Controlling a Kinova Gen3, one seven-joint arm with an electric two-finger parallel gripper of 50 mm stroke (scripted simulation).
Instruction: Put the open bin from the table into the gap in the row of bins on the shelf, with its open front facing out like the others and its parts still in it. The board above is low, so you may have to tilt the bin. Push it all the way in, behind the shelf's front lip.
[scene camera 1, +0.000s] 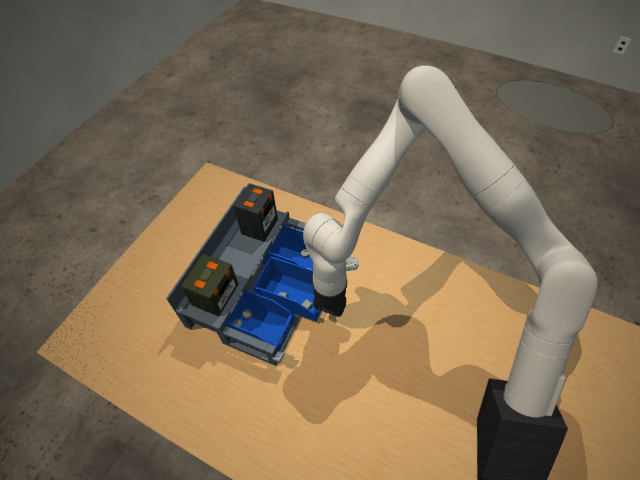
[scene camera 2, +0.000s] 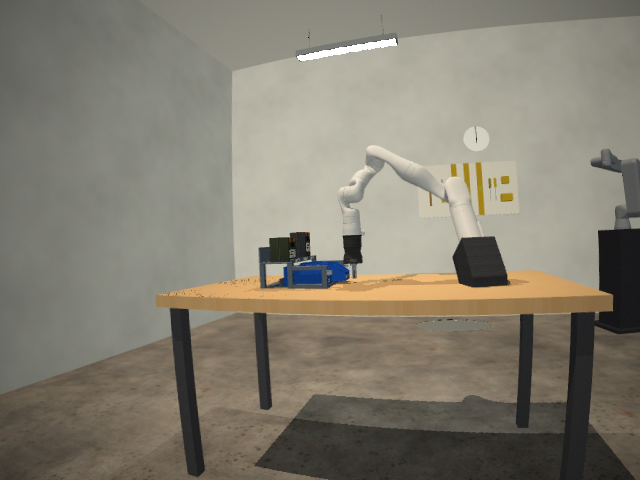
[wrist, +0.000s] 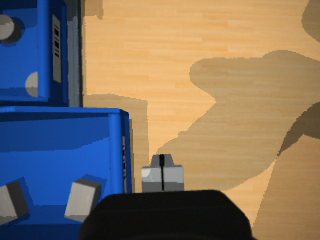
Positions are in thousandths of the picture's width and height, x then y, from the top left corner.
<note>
I see my gripper (wrist: 508, 694), a blue bin (scene camera 1: 435, 576), a black box (scene camera 1: 399, 436) and a blue bin (scene camera 1: 421, 666).
The wrist view does not show the black box: it is out of frame.
</note>
